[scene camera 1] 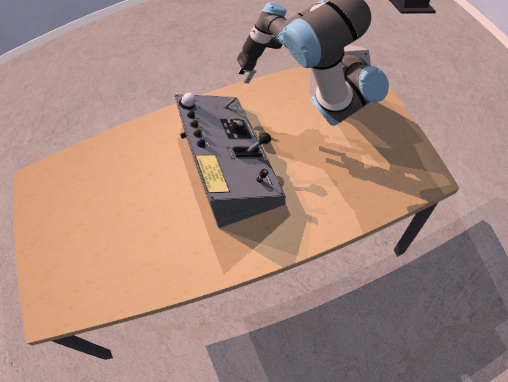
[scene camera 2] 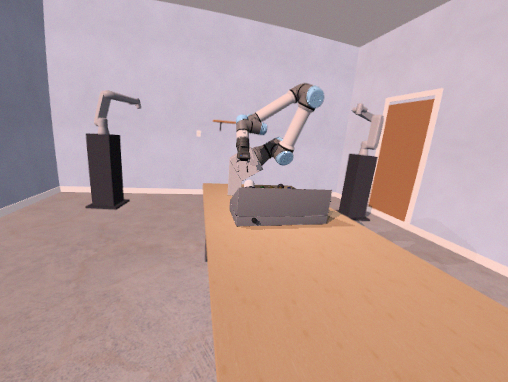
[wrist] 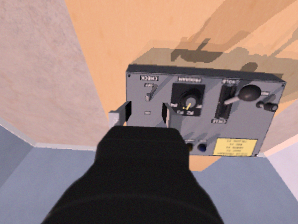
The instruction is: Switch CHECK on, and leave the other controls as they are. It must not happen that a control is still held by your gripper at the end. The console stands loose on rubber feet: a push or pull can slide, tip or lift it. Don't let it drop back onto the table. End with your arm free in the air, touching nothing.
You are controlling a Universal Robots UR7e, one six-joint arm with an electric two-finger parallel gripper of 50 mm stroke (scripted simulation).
A grey console shows in scene camera 1, in scene camera 2 [263, 206] and in the wrist view. One and the same spot on the grey console: [wrist: 242, 135] is [scene camera 1: 227, 176].
